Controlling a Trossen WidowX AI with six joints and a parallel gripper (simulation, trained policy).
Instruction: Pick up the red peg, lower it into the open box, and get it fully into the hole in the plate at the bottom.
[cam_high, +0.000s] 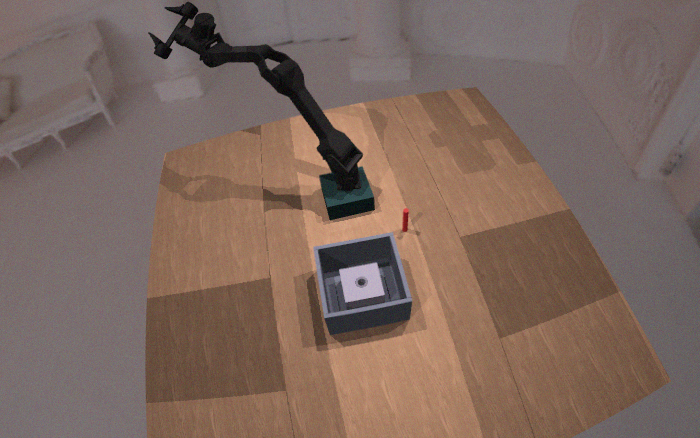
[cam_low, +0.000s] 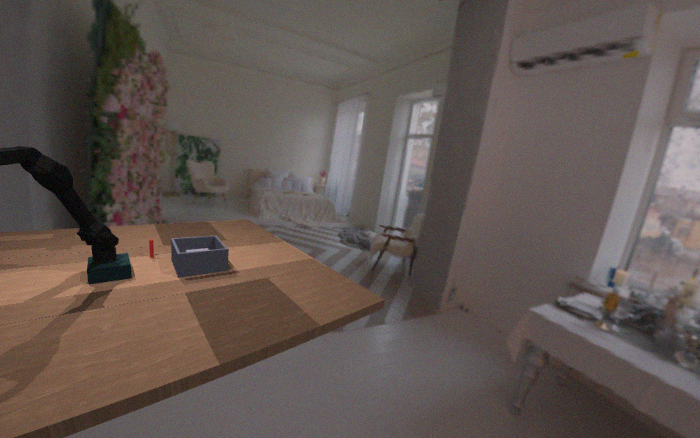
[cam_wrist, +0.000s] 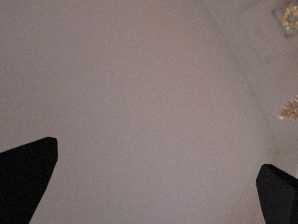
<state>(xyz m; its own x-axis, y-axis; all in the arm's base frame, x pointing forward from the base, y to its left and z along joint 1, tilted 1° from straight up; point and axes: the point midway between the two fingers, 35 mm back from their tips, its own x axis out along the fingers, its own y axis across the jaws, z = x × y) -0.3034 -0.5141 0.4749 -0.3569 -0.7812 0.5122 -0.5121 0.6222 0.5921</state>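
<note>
My gripper tip is 67 cm to the right of the red peg, 51 cm above it and 47 cm short of it. Also, from my gripper tip: plate: 65 cm ahead, 55 cm to the left, 50 cm below; then grey-blue box: 65 cm ahead, 55 cm to the left, 52 cm below.
</note>
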